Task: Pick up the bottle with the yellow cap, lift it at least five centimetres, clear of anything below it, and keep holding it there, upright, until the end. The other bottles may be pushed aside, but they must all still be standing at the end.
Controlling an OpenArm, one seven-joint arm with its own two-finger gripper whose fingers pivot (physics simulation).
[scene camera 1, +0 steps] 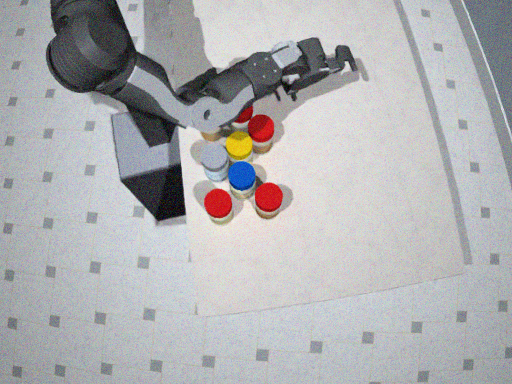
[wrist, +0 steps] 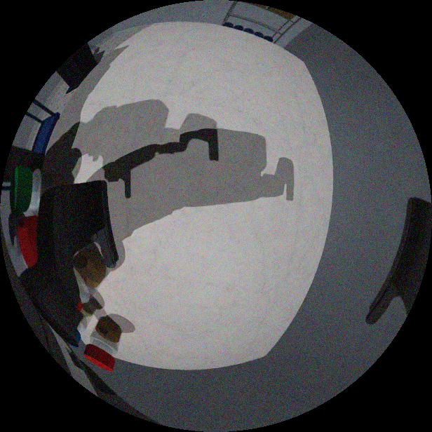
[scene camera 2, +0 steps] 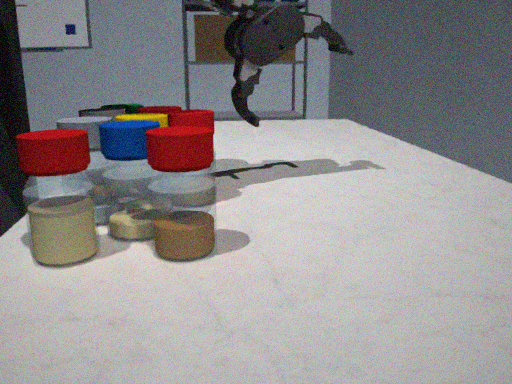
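The bottle with the yellow cap (scene camera 1: 239, 145) (scene camera 2: 142, 119) stands upright in the cluster, with a grey-capped bottle (scene camera 1: 215, 159) beside it, a blue-capped bottle (scene camera 1: 242, 175) (scene camera 2: 129, 140) on its near side and a red-capped bottle (scene camera 1: 261, 128) on its far side. In scene camera 2 its body is mostly hidden; its yellow cap does not show in the wrist view. My gripper (scene camera 1: 325, 82) (scene camera 2: 304, 87) (wrist: 227, 253) is open, fingers wide apart with no object between them. It hangs above the table, beyond and to the right of the cluster in scene camera 1.
Two red-capped bottles (scene camera 1: 218, 202) (scene camera 1: 268, 196) stand at the near end. Another red-capped bottle (scene camera 1: 243, 115) is partly under the forearm. A green-capped bottle (scene camera 2: 122, 107) (wrist: 22, 190) stands at the far end. The arm passes over the cluster's far end. The pale table (scene camera 1: 350, 200) extends right.
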